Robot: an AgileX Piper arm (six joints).
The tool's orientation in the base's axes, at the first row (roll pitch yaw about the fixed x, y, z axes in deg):
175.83 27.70 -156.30
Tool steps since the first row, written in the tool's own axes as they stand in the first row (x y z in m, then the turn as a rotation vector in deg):
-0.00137 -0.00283 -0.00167 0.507 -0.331 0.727
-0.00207 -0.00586 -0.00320 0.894 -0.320 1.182
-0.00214 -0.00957 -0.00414 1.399 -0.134 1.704
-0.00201 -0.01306 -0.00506 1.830 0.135 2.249
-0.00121 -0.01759 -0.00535 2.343 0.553 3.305
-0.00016 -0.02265 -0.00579 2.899 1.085 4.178
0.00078 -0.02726 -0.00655 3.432 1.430 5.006
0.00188 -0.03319 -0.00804 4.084 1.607 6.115
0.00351 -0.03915 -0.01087 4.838 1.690 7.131
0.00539 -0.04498 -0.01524 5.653 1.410 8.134
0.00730 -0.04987 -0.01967 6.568 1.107 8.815
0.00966 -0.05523 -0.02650 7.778 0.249 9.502
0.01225 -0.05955 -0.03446 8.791 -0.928 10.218
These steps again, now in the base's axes. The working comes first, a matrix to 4 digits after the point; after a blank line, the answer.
The tool's axes in the first row as the columns of a matrix, in the base's axes (used below as rounded here):
-0.8107 -0.4318 0.3953
-0.3559 0.8997 0.2529
-0.4648 0.0644 -0.8830

0.00167 -0.00248 0.00193 0.019 -0.294 -0.899
0.00294 -0.00534 0.00341 -0.119 -0.307 -1.480
0.00423 -0.00890 0.00403 -0.403 -0.188 -2.164
0.00527 -0.01231 0.00456 -0.653 0.039 -2.828
0.00646 -0.01675 0.00415 -0.832 0.499 -3.972
0.00762 -0.02179 0.00373 -1.167 1.001 -4.967
0.00855 -0.02646 0.00367 -1.421 1.331 -5.923
0.00963 -0.03256 0.00409 -1.588 1.539 -7.194
0.00976 -0.03922 0.00545 -1.833 1.602 -8.437
0.00903 -0.04624 0.00805 -1.976 1.314 -9.719
0.00784 -0.05244 0.01076 -2.318 0.888 -10.765
0.00554 -0.05983 0.01535 -2.657 -0.141 -11.989
0.00216 -0.06665 0.02090 -2.687 -1.380 -13.168

